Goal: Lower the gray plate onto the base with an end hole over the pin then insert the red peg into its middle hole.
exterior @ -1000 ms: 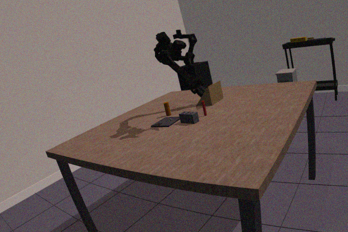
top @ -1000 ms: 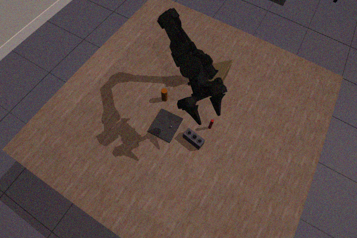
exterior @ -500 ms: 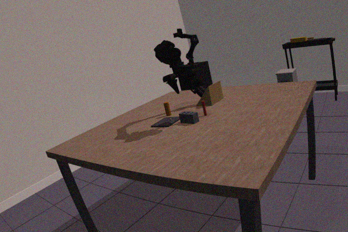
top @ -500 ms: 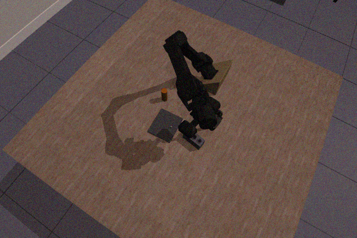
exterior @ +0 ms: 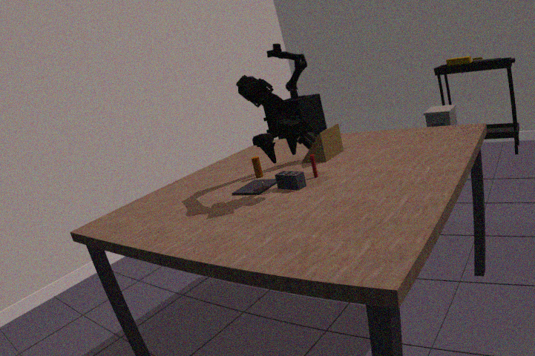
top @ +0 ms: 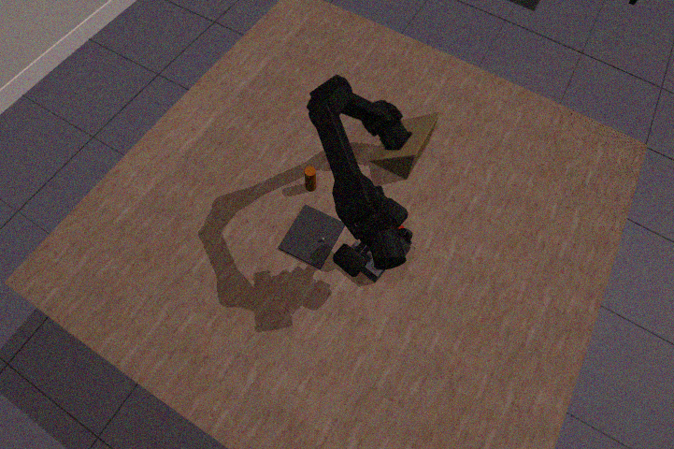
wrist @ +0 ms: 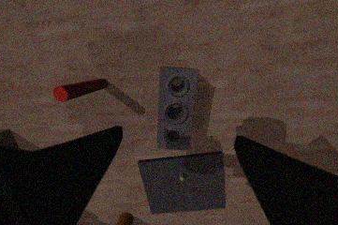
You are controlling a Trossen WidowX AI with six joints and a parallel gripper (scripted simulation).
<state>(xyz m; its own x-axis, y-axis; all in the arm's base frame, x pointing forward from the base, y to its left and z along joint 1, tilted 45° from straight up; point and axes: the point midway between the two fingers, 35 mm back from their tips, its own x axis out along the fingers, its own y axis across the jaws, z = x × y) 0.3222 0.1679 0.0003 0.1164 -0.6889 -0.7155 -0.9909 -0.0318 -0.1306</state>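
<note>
My gripper tip is now 60 mm above the gray plate. Also, from my gripper tip: orange cylinder: 100 mm behind, 240 mm to the right, 60 mm below; dark flat base: 10 mm ahead, 130 mm to the right, 90 mm below; red peg: 110 mm behind, 30 mm to the left, 60 mm below.
</note>
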